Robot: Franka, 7 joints.
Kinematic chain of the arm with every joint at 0, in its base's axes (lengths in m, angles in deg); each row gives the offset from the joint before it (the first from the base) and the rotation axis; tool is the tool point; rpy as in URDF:
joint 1: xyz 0 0 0.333 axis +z
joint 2: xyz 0 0 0 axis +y
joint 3: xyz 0 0 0.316 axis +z
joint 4: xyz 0.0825 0 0 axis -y
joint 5: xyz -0.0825 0 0.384 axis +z
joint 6: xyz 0 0 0 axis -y
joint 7: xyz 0.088 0 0 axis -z
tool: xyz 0 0 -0.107 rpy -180 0 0
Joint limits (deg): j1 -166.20..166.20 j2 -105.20..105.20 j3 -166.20..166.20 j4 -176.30..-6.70 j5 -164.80..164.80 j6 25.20..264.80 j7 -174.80..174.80
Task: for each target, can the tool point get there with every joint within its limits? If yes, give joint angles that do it. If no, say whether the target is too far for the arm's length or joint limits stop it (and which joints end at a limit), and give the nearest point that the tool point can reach.
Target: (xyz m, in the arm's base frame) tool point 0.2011 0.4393 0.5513
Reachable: yes | joints 18.06 -28.84 39.52 -132.41 111.34 129.56 -62.09
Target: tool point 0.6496 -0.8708 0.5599
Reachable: no: too far | nearest point 0.5021 -0.6731 0.5084 | short by 0.252 m
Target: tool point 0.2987 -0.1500 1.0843
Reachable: yes | joints -97.98 30.80 138.17 -48.56 -59.50 120.60 30.72
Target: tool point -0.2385 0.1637 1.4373
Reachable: no: too far | nearest point -0.1792 0.1230 1.1629 | short by 0.284 m
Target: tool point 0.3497 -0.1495 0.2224
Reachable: yes | joints -40.53 1.70 8.60 -150.96 66.37 113.56 64.88
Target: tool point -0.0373 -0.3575 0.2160
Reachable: yes | joints 31.41 5.56 -124.05 -157.62 -60.16 135.52 -63.97
